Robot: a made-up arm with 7 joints. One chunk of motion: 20 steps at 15 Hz.
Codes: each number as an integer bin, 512 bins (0 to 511) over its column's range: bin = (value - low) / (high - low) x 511, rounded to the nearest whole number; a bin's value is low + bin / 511 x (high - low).
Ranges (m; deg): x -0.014..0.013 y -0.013..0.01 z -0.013..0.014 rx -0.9..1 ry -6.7..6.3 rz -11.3..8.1
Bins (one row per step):
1: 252 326 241 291 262 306
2: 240 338 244 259 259 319
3: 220 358 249 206 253 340
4: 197 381 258 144 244 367
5: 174 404 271 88 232 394
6: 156 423 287 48 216 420
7: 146 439 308 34 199 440
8: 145 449 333 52 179 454
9: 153 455 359 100 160 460
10: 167 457 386 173 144 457
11: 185 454 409 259 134 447
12: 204 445 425 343 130 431
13: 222 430 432 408 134 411
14: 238 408 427 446 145 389
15: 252 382 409 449 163 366
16: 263 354 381 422 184 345
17: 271 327 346 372 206 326
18: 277 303 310 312 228 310
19: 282 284 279 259 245 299
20: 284 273 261 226 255 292
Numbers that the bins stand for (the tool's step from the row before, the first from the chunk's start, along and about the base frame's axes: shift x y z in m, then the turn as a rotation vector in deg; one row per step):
1: -0.00068 0.00167 -0.00027 0.182 -0.035 0.317
2: -0.00132 0.00221 -0.00011 0.063 -0.111 0.811
3: -0.00238 0.00311 0.00016 -0.134 -0.264 1.608
4: -0.00359 0.00415 0.00063 -0.365 -0.493 2.633
5: -0.00481 0.00518 0.00132 -0.573 -0.798 3.658
6: -0.00576 0.00604 0.00216 -0.722 -1.205 4.645
7: -0.00629 0.00676 0.00327 -0.774 -1.637 5.405
8: -0.00634 0.00721 0.00459 -0.707 -2.146 5.936
9: -0.00592 0.00748 0.00597 -0.528 -2.630 6.164
10: -0.00518 0.00757 0.00740 -0.257 -3.037 6.050
11: -0.00423 0.00743 0.00861 0.063 -3.291 5.670
12: -0.00322 0.00703 0.00946 0.375 -3.393 5.063
13: -0.00227 0.00635 0.00983 0.617 -3.291 4.304
14: -0.00142 0.00536 0.00956 0.758 -3.011 3.468
15: -0.00068 0.00419 0.00861 0.769 -2.553 2.595
16: -0.00010 0.00293 0.00713 0.669 -2.019 1.798
17: 0.00032 0.00172 0.00528 0.483 -1.459 1.077
18: 0.00064 0.00064 0.00338 0.260 -0.900 0.469
19: 0.00090 -0.00022 0.00174 0.063 -0.467 0.051
20: 0.00101 -0.00071 0.00079 -0.060 -0.213 -0.214

